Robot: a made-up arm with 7 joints.
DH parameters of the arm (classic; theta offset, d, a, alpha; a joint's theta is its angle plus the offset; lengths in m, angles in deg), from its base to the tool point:
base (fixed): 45 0 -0.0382 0
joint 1: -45 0.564 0.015 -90
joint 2: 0 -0.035 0.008 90
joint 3: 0 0.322 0.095 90
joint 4: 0 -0.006 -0.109 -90
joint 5: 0 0.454 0.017 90
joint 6: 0 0.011 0.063 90
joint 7: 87.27 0 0.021 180
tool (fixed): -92.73 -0.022 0 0
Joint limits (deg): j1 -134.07..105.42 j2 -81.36..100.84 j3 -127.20..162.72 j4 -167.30..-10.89 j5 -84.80..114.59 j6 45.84..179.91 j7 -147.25..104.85
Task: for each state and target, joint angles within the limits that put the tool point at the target. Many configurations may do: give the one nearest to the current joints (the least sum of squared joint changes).
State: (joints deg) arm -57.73 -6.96 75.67 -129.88 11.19 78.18 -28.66
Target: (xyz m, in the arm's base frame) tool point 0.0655 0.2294 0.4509
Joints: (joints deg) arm -41.40 16.29 106.26 -159.39 19.34 59.39 -26.54
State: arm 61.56 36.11 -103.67 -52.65 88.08 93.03 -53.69
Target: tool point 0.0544 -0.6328 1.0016
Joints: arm 30.92 13.03 -127.20 -93.82 83.85 95.64 -50.80
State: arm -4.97 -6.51 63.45 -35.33 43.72 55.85 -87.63
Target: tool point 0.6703 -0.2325 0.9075
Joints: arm -40.18 29.74 34.75 -57.59 37.10 51.24 -86.00
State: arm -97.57 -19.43 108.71 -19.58 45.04 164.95 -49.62
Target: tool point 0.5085 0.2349 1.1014
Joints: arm -115.31 -34.03 111.72 -53.78 50.11 168.07 -47.56
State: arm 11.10 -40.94 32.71 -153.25 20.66 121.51 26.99
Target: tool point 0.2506 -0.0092 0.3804
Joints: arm -9.70 4.94 22.98 -167.30 25.13 105.48 28.21
